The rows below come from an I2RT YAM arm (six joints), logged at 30 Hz.
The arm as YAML. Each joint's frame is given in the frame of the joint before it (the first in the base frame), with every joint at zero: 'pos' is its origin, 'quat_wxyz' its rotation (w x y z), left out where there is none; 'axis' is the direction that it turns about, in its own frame. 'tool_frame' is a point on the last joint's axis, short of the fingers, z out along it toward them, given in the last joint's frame.
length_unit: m
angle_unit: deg
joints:
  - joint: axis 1
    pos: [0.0, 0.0, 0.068]
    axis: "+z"
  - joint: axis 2
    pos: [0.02, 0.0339, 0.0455]
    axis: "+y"
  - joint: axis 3
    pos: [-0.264, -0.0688, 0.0]
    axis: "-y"
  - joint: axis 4
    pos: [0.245, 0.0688, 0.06]
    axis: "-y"
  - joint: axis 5
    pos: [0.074, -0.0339, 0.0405]
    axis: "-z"
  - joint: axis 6
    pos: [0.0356, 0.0, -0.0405]
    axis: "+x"
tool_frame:
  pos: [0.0, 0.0, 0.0]
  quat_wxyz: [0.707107, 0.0, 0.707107, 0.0]
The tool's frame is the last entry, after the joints.
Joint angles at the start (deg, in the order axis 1, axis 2, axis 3, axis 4, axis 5, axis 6): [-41.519, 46.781, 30.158, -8.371, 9.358, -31.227]
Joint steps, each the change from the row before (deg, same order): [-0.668, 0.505, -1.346, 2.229, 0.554, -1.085]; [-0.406, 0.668, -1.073, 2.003, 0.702, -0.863]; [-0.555, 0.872, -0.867, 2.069, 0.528, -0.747]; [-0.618, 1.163, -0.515, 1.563, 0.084, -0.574]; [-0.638, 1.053, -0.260, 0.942, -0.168, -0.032]
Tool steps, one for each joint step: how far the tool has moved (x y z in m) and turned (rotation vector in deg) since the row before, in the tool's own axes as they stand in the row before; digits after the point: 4 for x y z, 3 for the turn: [0.0051, 0.0008, 0.0041, 1.158, 0.334, -0.745]; [0.0039, 0.0011, 0.0038, 1.024, 0.388, -0.651]; [0.0034, 0.0004, 0.0041, 1.017, 0.337, -0.461]; [0.0029, 0.0003, 0.0045, 0.445, 0.498, -0.349]; [0.0025, 0.0000, 0.0038, 0.106, 0.576, 0.154]
